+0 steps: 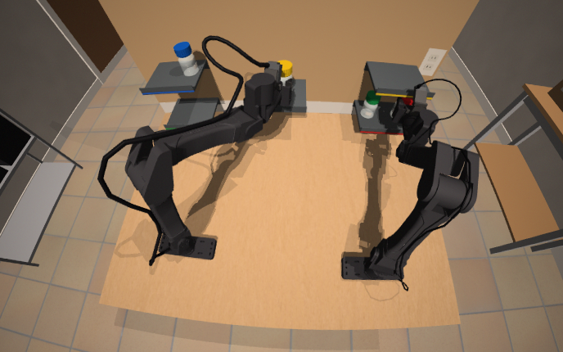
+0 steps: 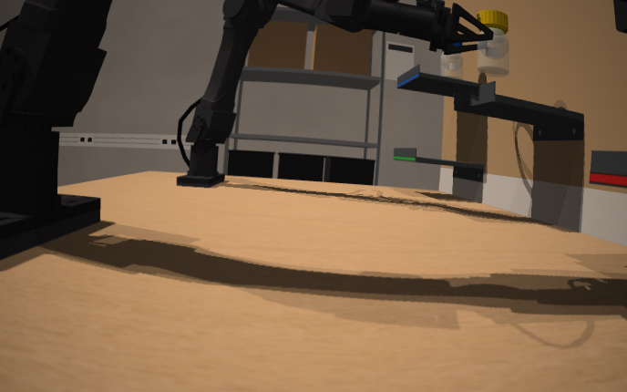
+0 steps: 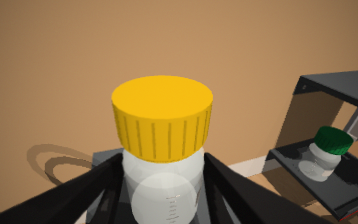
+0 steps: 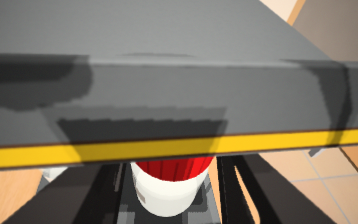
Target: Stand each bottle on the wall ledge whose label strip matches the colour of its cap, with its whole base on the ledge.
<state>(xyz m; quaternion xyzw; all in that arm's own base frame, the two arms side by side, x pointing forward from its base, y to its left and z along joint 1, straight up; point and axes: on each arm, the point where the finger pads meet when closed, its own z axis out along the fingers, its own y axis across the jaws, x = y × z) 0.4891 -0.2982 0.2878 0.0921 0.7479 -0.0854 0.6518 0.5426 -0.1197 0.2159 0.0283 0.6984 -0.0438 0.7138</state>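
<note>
Now: the red-capped bottle 4 cm below my right hand. Also, from my right hand: blue-capped bottle: 77 cm to the left, 10 cm above; green-capped bottle: 4 cm ahead, 10 cm to the left, 9 cm below; yellow-capped bottle: 3 cm behind, 44 cm to the left, 5 cm above.
</note>
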